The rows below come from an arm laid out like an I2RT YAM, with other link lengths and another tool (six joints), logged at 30 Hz.
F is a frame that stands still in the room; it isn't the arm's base.
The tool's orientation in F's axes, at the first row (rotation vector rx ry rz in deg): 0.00, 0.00, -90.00
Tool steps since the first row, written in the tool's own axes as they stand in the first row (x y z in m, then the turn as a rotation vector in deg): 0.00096, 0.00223, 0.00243, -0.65, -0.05, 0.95; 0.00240, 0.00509, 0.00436, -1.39, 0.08, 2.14; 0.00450, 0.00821, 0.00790, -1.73, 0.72, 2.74; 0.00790, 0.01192, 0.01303, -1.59, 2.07, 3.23; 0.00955, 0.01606, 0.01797, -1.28, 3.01, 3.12; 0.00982, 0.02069, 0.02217, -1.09, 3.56, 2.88; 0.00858, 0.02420, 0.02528, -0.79, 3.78, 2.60; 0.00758, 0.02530, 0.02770, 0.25, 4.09, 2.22; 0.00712, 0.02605, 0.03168, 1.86, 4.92, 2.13; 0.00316, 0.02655, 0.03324, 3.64, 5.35, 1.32; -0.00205, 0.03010, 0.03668, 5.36, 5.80, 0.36; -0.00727, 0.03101, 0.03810, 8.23, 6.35, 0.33; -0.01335, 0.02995, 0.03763, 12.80, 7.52, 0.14
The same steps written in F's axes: 0.00223, -0.00096, 0.00243, -0.05, 0.65, 0.95; 0.00509, -0.00240, 0.00436, 0.08, 1.39, 2.14; 0.00821, -0.00450, 0.00790, 0.72, 1.73, 2.74; 0.01192, -0.00790, 0.01303, 2.07, 1.59, 3.23; 0.01606, -0.00955, 0.01797, 3.01, 1.28, 3.12; 0.02069, -0.00982, 0.02217, 3.56, 1.09, 2.88; 0.02420, -0.00858, 0.02528, 3.78, 0.79, 2.60; 0.02530, -0.00758, 0.02770, 4.09, -0.25, 2.22; 0.02605, -0.00712, 0.03168, 4.92, -1.86, 2.13; 0.02655, -0.00316, 0.03324, 5.35, -3.64, 1.32; 0.03010, 0.00205, 0.03668, 5.80, -5.36, 0.36; 0.03101, 0.00727, 0.03810, 6.35, -8.23, 0.33; 0.02995, 0.01335, 0.03763, 7.52, -12.80, 0.14
